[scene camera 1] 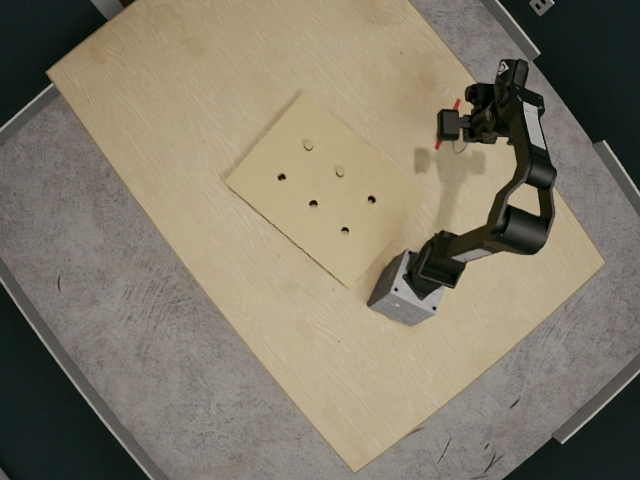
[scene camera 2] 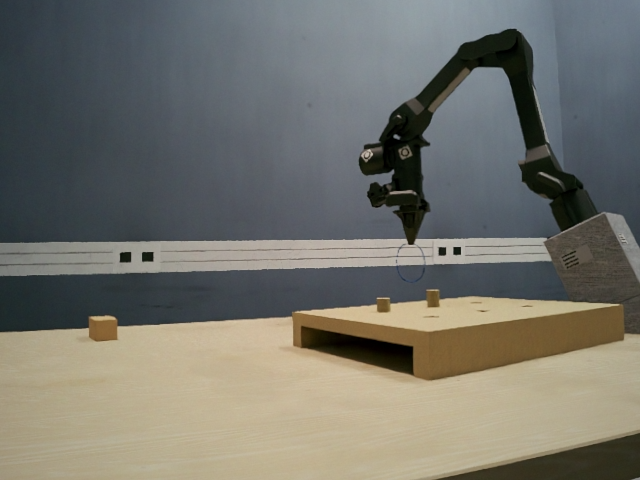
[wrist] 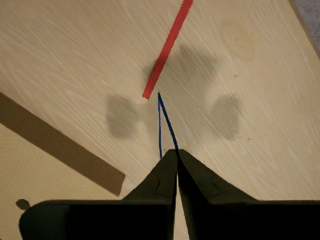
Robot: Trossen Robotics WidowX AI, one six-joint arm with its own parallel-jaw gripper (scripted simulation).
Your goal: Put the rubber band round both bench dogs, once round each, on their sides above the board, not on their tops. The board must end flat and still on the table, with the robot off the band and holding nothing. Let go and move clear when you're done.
Scene:
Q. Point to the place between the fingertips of my gripper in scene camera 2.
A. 411, 245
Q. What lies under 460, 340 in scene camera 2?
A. A wooden board.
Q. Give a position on a wooden board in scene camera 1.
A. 308, 145

